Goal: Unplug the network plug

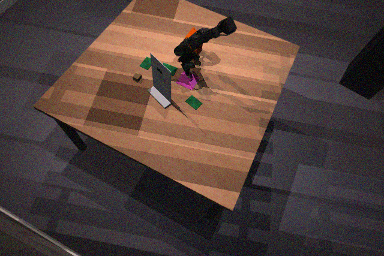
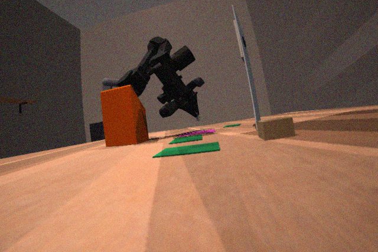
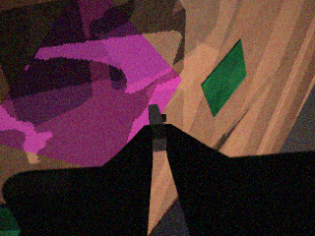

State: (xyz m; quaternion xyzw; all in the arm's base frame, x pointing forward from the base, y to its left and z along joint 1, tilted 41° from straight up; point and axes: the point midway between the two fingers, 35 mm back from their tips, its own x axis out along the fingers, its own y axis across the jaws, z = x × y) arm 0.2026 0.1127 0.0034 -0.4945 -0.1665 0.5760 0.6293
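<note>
Now: the magenta marked square 10 mm behind my gripper tip and 60 mm below it. From my gripper tip the other things lie so: grey upright panel: 200 mm ahead, 70 mm to the right, 90 mm above; then pale network plug: right at my gripper tip.
</note>
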